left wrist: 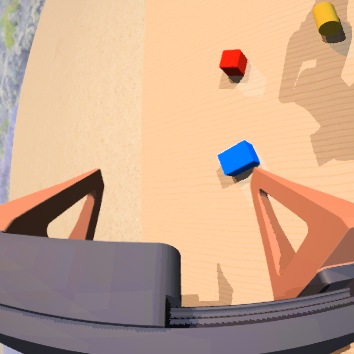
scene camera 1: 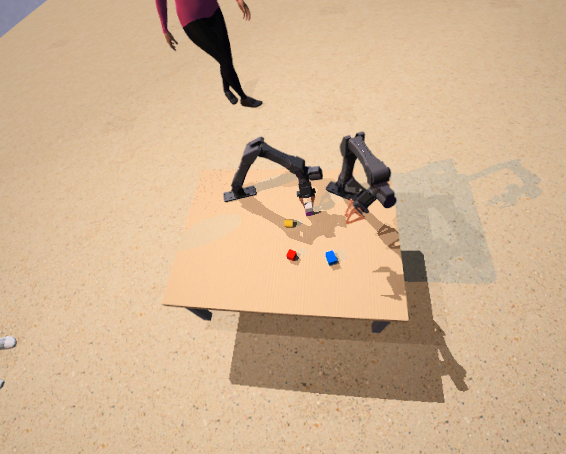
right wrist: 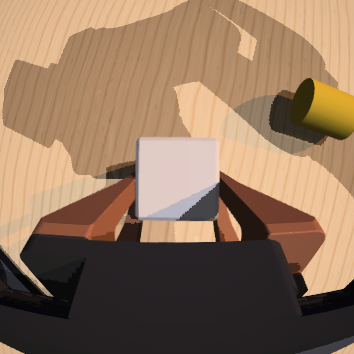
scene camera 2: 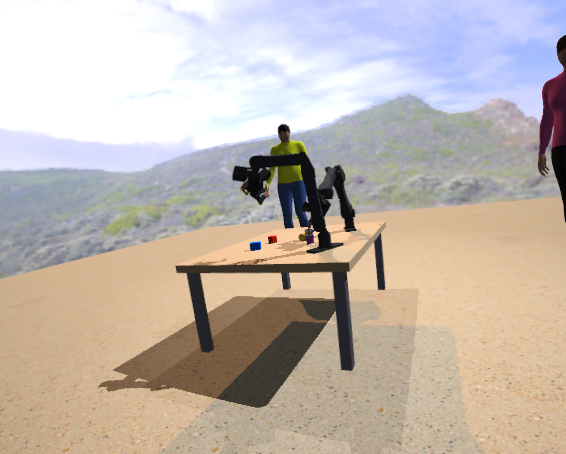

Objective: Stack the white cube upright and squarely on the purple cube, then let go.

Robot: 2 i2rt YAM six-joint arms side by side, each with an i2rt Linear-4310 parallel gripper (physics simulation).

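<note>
The white cube point(scene camera 1: 308, 205) point(scene camera 2: 309, 232) point(right wrist: 175, 175) is upright and directly above the purple cube point(scene camera 1: 309, 213) point(scene camera 2: 310, 240); the two seem to touch, but how squarely their edges line up is too small to tell. The purple cube is hidden below the white one in the right wrist view. My right gripper point(scene camera 1: 308, 204) point(right wrist: 177, 176) points down and is shut on the white cube, with a finger against each side. My left gripper point(scene camera 1: 354, 218) point(left wrist: 176, 176) is open and empty, raised above the table at the right of scene camera 1.
A yellow cylinder point(scene camera 1: 289, 223) point(left wrist: 327, 19) point(right wrist: 325, 110) lies close to the stacked cubes. A red cube point(scene camera 1: 291, 255) point(scene camera 2: 272, 239) point(left wrist: 233, 62) and a blue block point(scene camera 1: 331, 258) point(scene camera 2: 255, 246) point(left wrist: 239, 158) lie nearer the table's front edge in scene camera 1.
</note>
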